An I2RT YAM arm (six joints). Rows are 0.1 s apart.
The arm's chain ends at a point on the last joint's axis. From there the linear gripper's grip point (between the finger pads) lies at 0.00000 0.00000 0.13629 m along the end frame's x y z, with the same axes.
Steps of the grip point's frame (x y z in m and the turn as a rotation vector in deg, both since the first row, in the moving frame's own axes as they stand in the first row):
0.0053 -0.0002 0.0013 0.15 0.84 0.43
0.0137 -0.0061 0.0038 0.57 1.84 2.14
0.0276 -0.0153 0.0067 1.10 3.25 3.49
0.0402 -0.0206 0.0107 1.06 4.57 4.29
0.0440 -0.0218 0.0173 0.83 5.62 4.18
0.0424 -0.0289 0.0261 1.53 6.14 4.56
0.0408 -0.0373 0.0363 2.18 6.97 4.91
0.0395 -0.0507 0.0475 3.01 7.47 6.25
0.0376 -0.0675 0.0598 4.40 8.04 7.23
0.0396 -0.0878 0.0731 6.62 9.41 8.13
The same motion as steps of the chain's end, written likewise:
0.0033 0.0001 0.0013 0.15 0.84 0.43
0.0093 -0.0048 0.0039 0.57 1.84 2.14
0.0198 -0.0129 0.0069 1.10 3.25 3.49
0.0293 -0.0185 0.0112 1.06 4.57 4.29
0.0306 -0.0203 0.0180 0.83 5.62 4.18
0.0277 -0.0259 0.0269 1.53 6.14 4.56
0.0241 -0.0328 0.0374 2.18 6.97 4.91
0.0214 -0.0445 0.0488 3.01 7.47 6.25
0.0179 -0.0583 0.0615 4.40 8.04 7.23
0.0163 -0.0738 0.0758 6.62 9.41 8.13

